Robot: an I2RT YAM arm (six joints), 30 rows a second.
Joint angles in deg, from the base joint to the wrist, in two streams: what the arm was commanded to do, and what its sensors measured. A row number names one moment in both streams.
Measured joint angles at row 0:
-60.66 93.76 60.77 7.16 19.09 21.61
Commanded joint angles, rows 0 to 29:
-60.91 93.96 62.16 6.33 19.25 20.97
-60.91 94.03 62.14 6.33 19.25 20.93
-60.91 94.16 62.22 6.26 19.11 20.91
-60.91 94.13 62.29 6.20 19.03 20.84
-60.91 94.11 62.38 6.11 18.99 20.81
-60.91 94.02 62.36 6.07 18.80 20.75
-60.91 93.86 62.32 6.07 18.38 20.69
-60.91 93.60 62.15 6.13 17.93 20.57
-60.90 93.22 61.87 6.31 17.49 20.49
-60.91 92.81 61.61 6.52 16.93 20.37
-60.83 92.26 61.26 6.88 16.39 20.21
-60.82 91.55 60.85 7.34 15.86 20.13
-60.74 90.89 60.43 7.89 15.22 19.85
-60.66 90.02 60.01 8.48 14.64 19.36
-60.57 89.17 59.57 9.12 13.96 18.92
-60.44 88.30 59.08 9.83 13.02 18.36
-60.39 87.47 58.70 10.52 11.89 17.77
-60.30 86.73 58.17 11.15 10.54 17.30
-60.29 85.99 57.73 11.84 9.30 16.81
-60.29 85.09 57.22 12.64 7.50 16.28
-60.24 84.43 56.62 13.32 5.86 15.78
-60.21 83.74 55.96 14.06 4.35 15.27
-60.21 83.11 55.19 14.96 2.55 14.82
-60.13 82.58 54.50 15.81 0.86 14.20
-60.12 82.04 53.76 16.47 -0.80 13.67
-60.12 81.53 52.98 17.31 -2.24 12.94
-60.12 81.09 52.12 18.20 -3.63 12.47
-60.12 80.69 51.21 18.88 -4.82 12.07
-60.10 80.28 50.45 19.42 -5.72 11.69
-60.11 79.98 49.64 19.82 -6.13 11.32
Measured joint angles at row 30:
-60.40 82.48 53.04 15.90 0.32 14.28
